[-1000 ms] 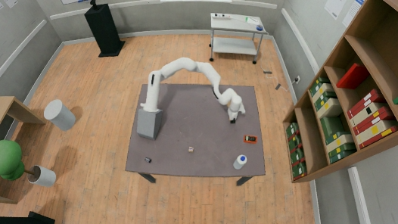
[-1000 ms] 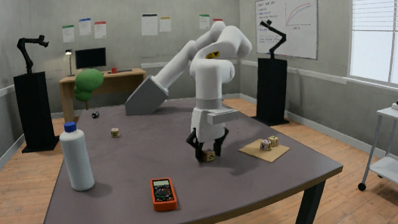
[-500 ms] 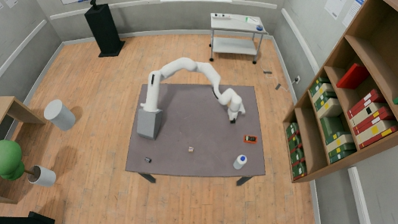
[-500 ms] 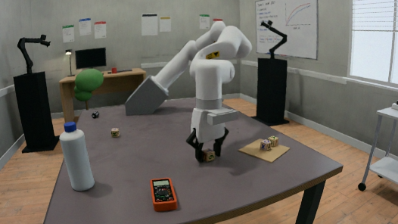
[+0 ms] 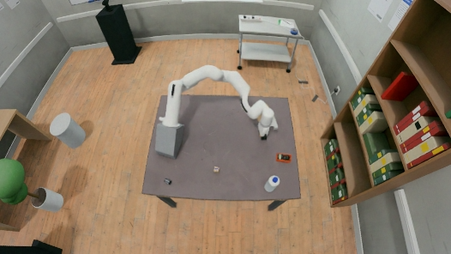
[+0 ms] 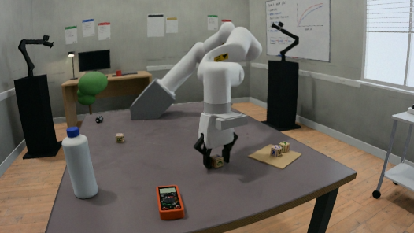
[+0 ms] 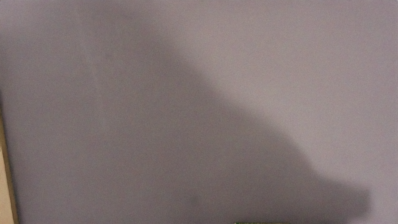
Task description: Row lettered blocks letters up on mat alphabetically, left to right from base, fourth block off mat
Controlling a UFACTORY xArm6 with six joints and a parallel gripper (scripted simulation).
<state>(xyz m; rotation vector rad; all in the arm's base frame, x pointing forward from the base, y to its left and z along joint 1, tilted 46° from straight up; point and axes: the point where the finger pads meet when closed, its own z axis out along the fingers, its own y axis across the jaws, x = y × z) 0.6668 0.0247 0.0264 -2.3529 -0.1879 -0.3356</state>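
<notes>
Now: the tan mat 20 mm ahead of my hand, 210 mm to the left of it and 20 mm below it. From my hand the other things lie so: black object: 650 mm behind, 410 mm to the right, 10 mm below; white bottle: 60 mm ahead, 400 mm to the right, 70 mm above.
</notes>
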